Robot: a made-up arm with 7 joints. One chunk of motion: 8 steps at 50 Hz.
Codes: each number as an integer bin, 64 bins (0 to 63) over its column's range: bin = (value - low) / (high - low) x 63, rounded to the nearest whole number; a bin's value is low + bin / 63 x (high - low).
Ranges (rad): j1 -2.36..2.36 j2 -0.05..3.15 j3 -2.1..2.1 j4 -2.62..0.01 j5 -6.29..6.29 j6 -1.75..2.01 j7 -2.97..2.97
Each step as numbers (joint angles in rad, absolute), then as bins.
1 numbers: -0.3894 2.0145 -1.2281 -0.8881 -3.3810 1.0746 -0.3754
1 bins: 26 41 13 41 15 47 28
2 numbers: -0.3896 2.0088 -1.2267 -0.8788 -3.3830 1.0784 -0.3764
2 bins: 26 41 13 42 15 47 28
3 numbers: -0.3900 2.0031 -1.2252 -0.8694 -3.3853 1.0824 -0.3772
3 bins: 26 40 13 42 15 47 27
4 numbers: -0.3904 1.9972 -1.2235 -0.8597 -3.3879 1.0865 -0.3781
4 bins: 26 40 13 42 15 48 27
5 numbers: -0.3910 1.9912 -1.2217 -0.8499 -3.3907 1.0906 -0.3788
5 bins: 26 40 13 42 15 48 27
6 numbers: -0.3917 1.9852 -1.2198 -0.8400 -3.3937 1.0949 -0.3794
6 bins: 26 40 13 43 15 48 27
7 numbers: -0.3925 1.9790 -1.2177 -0.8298 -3.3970 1.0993 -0.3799
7 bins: 26 40 13 43 14 48 27
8 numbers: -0.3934 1.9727 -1.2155 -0.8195 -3.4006 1.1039 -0.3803
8 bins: 26 40 13 43 14 48 27
